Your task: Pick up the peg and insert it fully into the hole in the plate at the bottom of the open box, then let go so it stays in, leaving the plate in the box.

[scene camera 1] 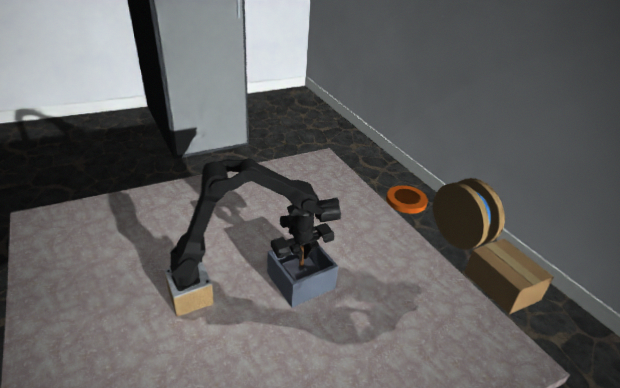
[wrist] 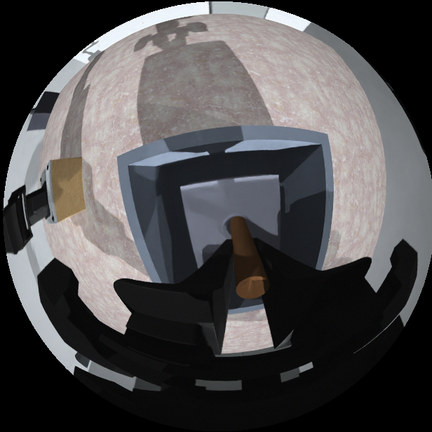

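Where they show: gripper, fingertip midpoint: [scene camera 1: 302, 259]; arm's base, link origin: [scene camera 1: 185, 279].
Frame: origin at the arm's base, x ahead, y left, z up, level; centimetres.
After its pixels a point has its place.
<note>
A brown peg [scene camera 1: 302, 256] @[x 33.2, y -10.0, z 1.9 cm] [wrist: 246, 260] is held between the fingers of my gripper [scene camera 1: 303, 247] @[x 33.3, y -9.9, z 0.6 cm] [wrist: 241, 244], which is shut on it. The peg points down into the open blue-grey box [scene camera 1: 314, 286] @[x 32.9, y -18.0, z -3.6 cm] [wrist: 325, 200]. The light grey plate [wrist: 205, 200] lies at the bottom of the box. In the wrist view the peg's lower end covers most of the hole [wrist: 226, 225], and part of the hole's rim shows at its left. I cannot tell whether the tip is above the hole or has entered it. The fingertips are at about the height of the box's rim.
The box walls surround the peg and fingertips closely. The arm's base stands on a wooden block [scene camera 1: 194, 300] @[x 0.4, y -4.7, z -4.6 cm] [wrist: 68, 190] left of the box. An orange ring [scene camera 1: 393, 204], a large spool [scene camera 1: 460, 217] and a cardboard box [scene camera 1: 505, 280] are beyond the table's right edge.
</note>
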